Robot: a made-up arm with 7 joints.
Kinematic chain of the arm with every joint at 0, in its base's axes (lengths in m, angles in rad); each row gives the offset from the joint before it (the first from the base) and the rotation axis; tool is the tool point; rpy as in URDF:
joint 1: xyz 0 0 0.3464 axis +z
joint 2: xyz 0 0 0 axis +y
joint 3: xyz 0 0 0.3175 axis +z
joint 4: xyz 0.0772 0 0 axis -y
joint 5: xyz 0.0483 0 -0.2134 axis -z
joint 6: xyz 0 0 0 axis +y
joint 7: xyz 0.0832 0 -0.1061 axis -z
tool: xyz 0 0 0 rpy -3.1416 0 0
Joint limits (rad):
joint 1: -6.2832..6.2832
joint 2: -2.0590..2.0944
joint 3: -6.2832..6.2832
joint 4: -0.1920..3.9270
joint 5: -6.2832..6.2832
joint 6: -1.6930..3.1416
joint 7: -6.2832..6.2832
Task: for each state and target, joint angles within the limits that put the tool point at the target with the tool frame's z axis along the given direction. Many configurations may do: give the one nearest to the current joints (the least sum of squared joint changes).
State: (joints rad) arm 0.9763 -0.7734 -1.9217 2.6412 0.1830 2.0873 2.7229
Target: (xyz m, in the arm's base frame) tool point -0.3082 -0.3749 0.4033 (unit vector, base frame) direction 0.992 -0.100 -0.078
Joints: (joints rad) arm 0.1927 -0.9878 -2.2554 1.8862 0.6061 1.9019 2.7229
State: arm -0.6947 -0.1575 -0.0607 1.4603 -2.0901 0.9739 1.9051
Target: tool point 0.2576 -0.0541 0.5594 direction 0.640 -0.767 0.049
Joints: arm -0.4563 -0.4738 0.2267 0.6491 -2.1103 0.7480 1.9051
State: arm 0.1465 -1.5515 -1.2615 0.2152 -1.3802 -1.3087 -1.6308
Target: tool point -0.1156 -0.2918 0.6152 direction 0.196 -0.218 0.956
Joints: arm 0.4121 -1.3273 -1.1686 0.7740 -0.9497 -1.2259 -1.6308
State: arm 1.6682 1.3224 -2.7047 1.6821 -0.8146 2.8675 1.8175
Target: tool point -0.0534 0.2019 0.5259 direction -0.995 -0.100 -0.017
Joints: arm 2.3654 1.3584 -1.9880 0.7514 -0.9130 2.9214 1.8175
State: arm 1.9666 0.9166 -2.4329 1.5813 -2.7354 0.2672 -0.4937
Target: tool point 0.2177 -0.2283 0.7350 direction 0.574 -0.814 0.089
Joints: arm 1.4007 0.2144 -2.5291 1.8386 -2.6580 -0.3711 -0.4937
